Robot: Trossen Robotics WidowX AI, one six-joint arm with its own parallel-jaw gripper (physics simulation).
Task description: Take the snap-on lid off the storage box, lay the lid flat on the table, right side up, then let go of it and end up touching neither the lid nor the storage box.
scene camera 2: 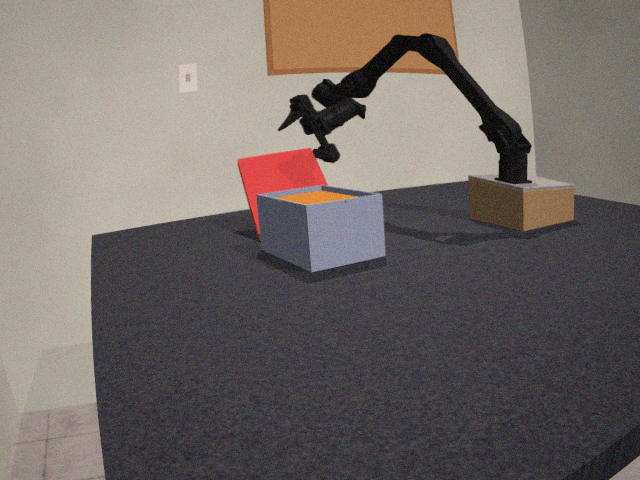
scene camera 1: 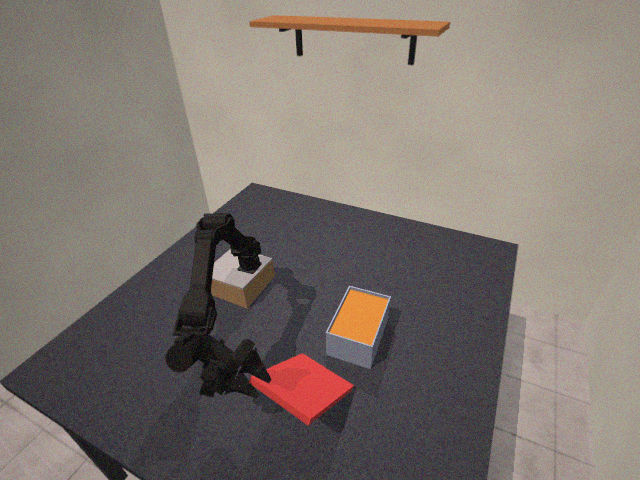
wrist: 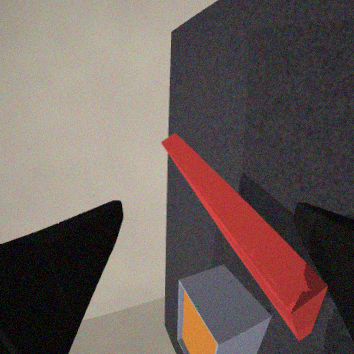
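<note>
The red lid [scene camera 1: 310, 387] [scene camera 2: 268, 175] [wrist: 250, 230] is off the storage box and tilted steeply, its upper edge by one finger of my gripper. Whether they touch is unclear. In the wrist view it shows nearly edge-on, slanting down to the right finger. The blue-grey storage box [scene camera 1: 348, 351] [scene camera 2: 346, 232] [wrist: 230, 300] stands upright and uncovered, with an orange surface inside. My gripper [scene camera 1: 262, 388] [scene camera 2: 298, 141] [wrist: 208, 210] is wide open above the table at the lid's raised side, apart from the box, with nothing gripped. The lid's lower edge is partly hidden by the box in scene camera 2.
The dark table [scene camera 1: 423, 268] [scene camera 2: 361, 361] [wrist: 300, 90] carries the arm's wooden base block [scene camera 1: 232, 294] [scene camera 2: 547, 206] at the arm's foot. A wooden shelf [scene camera 1: 348, 25] and an orange-brown board [scene camera 2: 356, 36] are on the walls, beyond the table.
</note>
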